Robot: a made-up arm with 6 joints.
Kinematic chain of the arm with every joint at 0, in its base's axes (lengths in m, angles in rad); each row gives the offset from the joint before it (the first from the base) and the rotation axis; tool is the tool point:
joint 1: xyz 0 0 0.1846 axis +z
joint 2: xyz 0 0 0 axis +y
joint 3: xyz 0 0 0.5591 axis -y
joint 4: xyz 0 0 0 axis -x
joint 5: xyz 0.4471 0 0 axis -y
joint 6: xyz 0 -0.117 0 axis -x
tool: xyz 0 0 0
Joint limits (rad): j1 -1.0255..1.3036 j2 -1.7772..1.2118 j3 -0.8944..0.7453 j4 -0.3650..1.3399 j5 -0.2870..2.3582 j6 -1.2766..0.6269
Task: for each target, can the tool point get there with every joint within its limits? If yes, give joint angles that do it. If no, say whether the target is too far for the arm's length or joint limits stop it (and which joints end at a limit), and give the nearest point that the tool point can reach.
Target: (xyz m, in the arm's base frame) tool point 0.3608 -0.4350 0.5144
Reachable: yes | joints -0.6744 0.2835 -0.2506 0.2066 0.0701 -0.1356
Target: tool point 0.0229 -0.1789 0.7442
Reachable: yes | joints 1.0374 -1.0603 -0.4524 0.3291 2.0152 0.0189
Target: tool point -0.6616 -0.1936 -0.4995
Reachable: no: joint limits stop it (at a limit: joint 2, joint 3, joint 4) | nearest point -0.9385 -0.2746 0.2367 | short by 0.791 m
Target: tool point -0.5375 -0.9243 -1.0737
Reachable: no: too far | nearest point 0.1696 -0.5051 -0.0661 | short by 1.300 m
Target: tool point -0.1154 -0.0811 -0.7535
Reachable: no: joint limits stop it (at a limit: joint 1, joint 2, joint 3) | nearest point 0.1178 -0.3560 -0.0451 | short by 0.795 m
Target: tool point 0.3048 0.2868 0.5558
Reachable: yes | joints 0.9513 -0.0068 -0.6178 0.7979 0.9071 0.3507
